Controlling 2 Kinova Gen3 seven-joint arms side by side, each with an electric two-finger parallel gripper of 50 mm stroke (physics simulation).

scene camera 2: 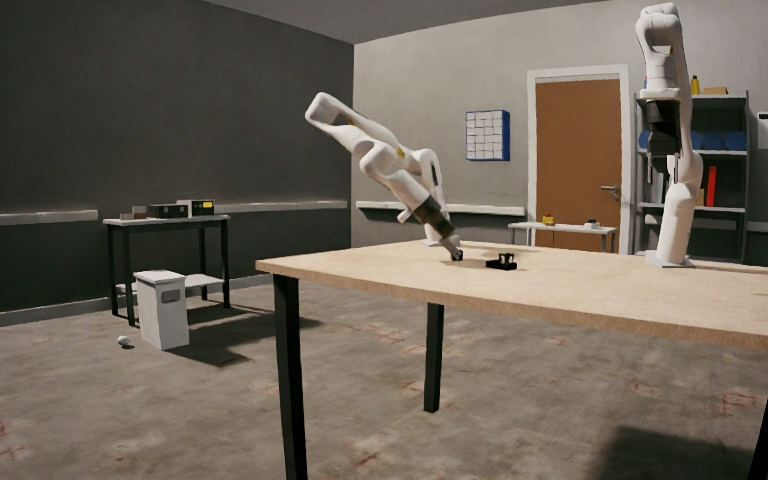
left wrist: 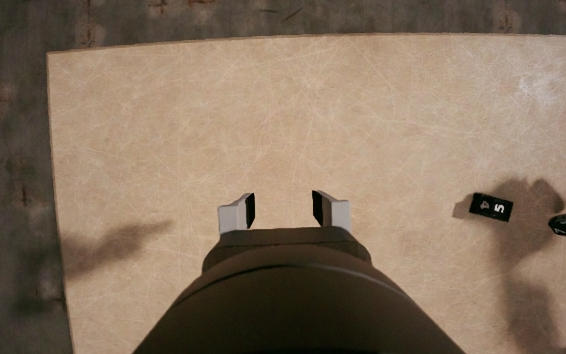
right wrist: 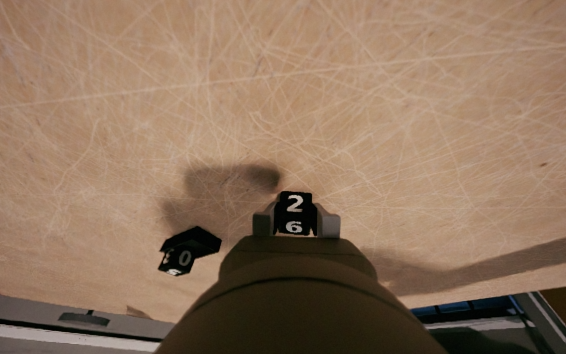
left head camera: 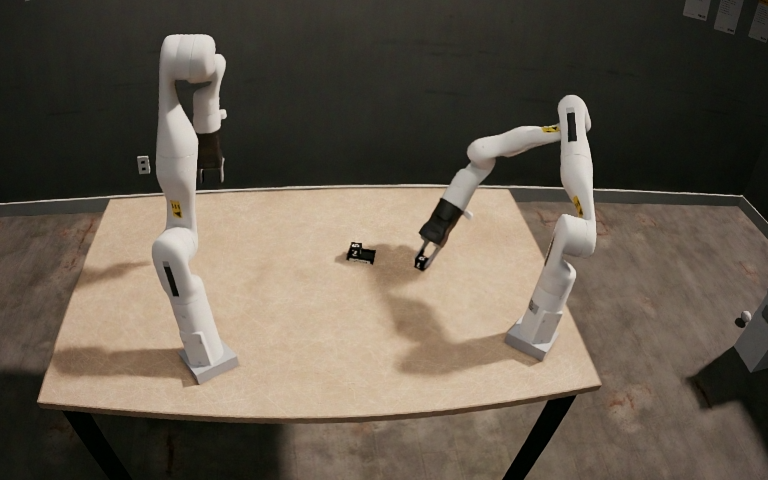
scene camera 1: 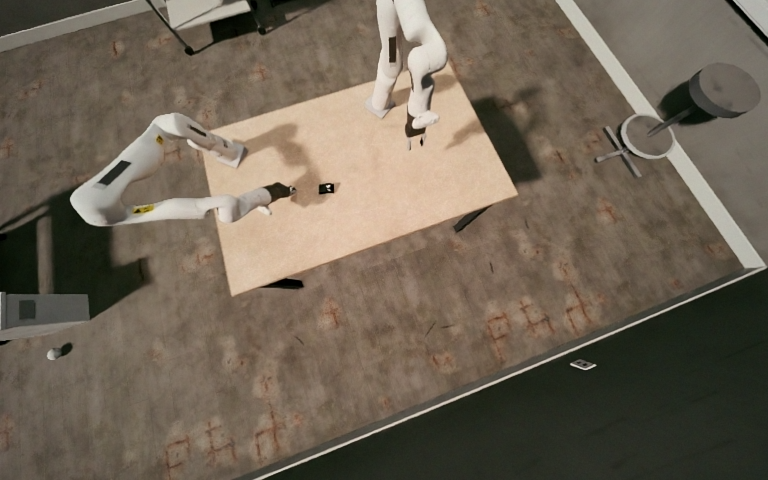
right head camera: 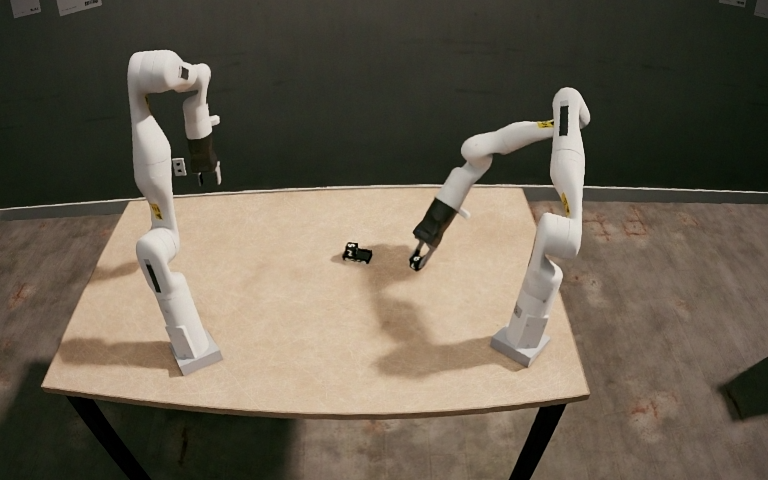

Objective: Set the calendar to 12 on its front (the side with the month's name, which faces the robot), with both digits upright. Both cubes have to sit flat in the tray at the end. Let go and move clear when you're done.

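Frame: origin at the left arm's base, x ahead, y left, z up, level; millimetres.
Seen in the pictures: left gripper, fingertip midpoint: [scene camera 2: 662, 183] [left wrist: 283, 204] [left head camera: 212, 180] [scene camera 1: 415, 146] [right head camera: 210, 183]; right gripper, fingertip midpoint: [scene camera 2: 457, 255] [left wrist: 563, 226] [right wrist: 294, 213] [left head camera: 421, 263] [scene camera 1: 292, 189] [right head camera: 416, 263]; left arm's base, link origin: [scene camera 2: 670, 257] [left head camera: 206, 353] [scene camera 1: 380, 102] [right head camera: 193, 347]; right arm's base, link origin: [left head camera: 534, 333] [scene camera 1: 230, 153] [right head camera: 522, 337].
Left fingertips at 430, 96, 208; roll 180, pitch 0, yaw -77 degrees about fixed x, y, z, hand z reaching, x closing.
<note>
Offsets run from my left fingertips to a thing's top centre, as dx, dy, dz. Level surfaces: height alone.
The black tray [left head camera: 369, 256] [right head camera: 365, 255] [scene camera 2: 492, 264] [right wrist: 202, 240] stands mid-table, its right part unoccupied in the head views. One black cube @(+29, -408, -190) [left head camera: 355, 249] [right head camera: 350, 249] [left wrist: 499, 207] [right wrist: 177, 260] sits in its left part, 5 on top; its front digit is too small to read surely. My right gripper [left head camera: 425, 257] [right head camera: 420, 258] [scene camera 1: 292, 190] is shut on the other cube @(+17, -594, -199) [left head camera: 420, 262] [right head camera: 416, 261] [right wrist: 295, 215], low over the table, right of the tray. The right wrist view shows its 2 and 6. My left gripper [left head camera: 211, 172] [left wrist: 283, 204] is open and empty, high at the left.
The wooden table @(dz -230) [left head camera: 271, 316] [right head camera: 271, 316] carries both arm bases near its front corners. The right arm reaches in from the right above the table. A bin [scene camera 2: 162, 311], a side table [scene camera 2: 167, 221] and a shelf unit [scene camera 2: 746, 169] stand beyond the table.
</note>
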